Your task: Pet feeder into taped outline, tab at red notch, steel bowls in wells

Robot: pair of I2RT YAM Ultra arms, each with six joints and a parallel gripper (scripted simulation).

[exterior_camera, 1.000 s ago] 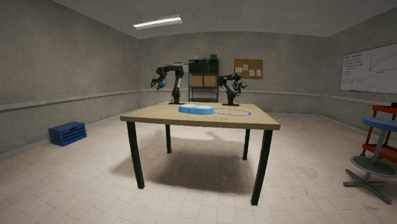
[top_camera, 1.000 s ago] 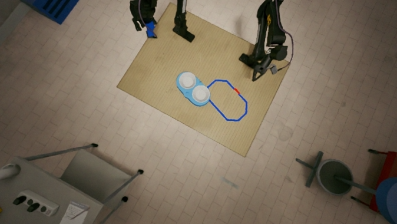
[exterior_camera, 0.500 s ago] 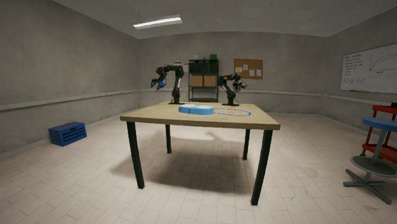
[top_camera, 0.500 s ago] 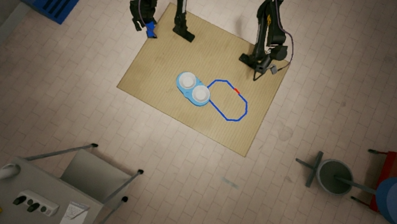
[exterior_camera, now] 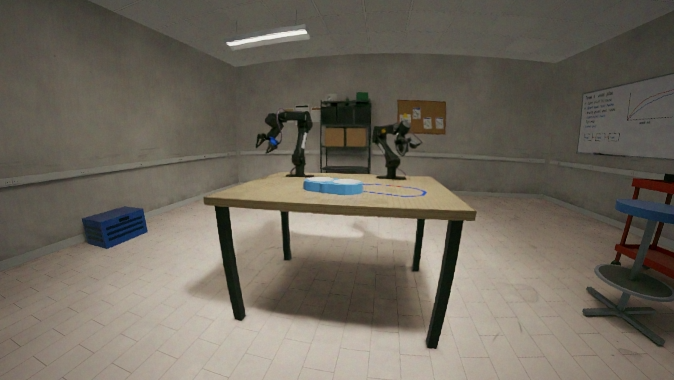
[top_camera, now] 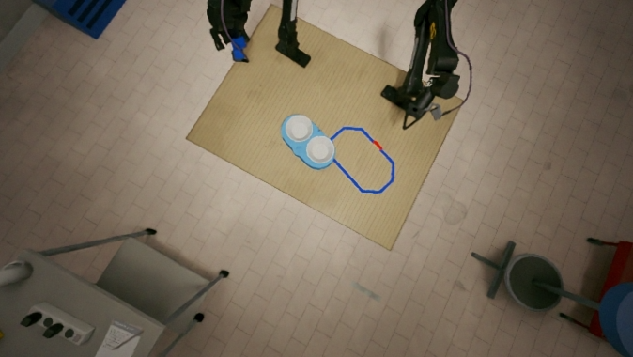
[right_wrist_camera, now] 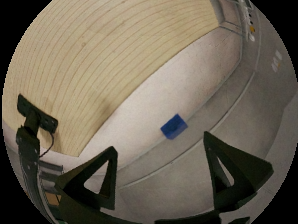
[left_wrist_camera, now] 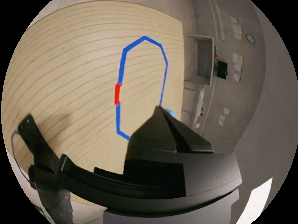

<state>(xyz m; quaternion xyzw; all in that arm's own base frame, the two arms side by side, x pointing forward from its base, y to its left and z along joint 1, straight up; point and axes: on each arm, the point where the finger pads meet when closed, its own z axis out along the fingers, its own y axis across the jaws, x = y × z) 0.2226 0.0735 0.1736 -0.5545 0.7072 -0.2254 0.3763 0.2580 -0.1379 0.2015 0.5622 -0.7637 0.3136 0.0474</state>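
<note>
The light blue pet feeder is 200 mm ahead of my left hand, 380 mm to the right of it and 150 mm below it.
</note>
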